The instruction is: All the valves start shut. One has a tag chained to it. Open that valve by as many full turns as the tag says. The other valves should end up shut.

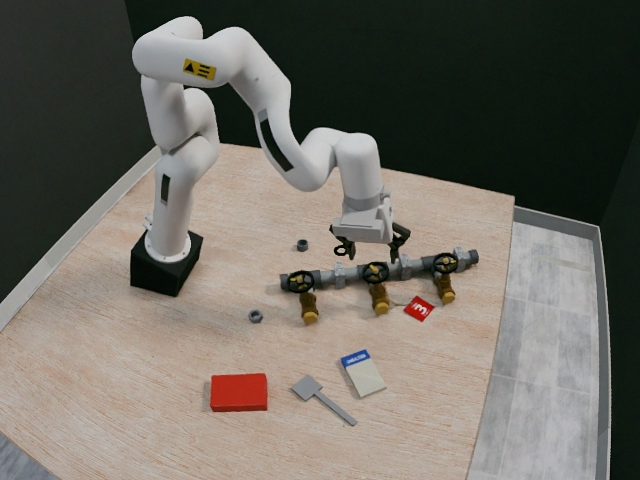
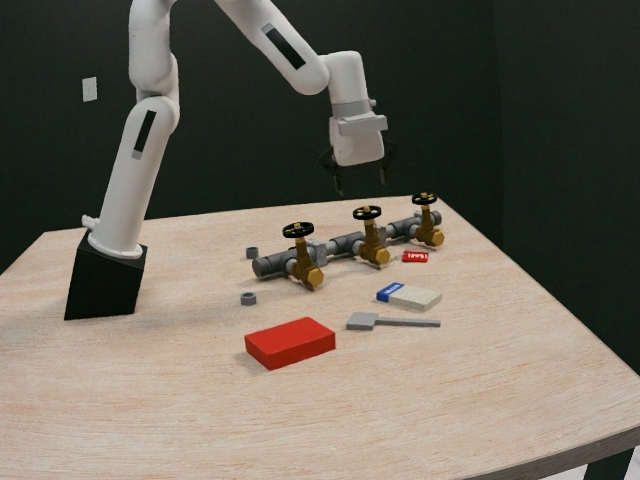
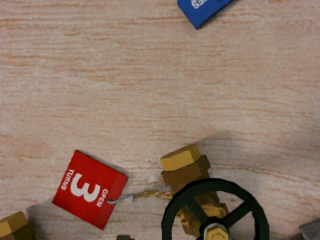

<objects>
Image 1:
gripper: 373, 257
red block: 241, 392
grey paddle-shaped tool: 307, 387
blue-and-white pad: 367, 381
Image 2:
gripper: 364, 189
red block: 279, 346
grey paddle-shaped tool: 366, 321
blue-and-white pad: 399, 294
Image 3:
red tag: 87, 183
</objects>
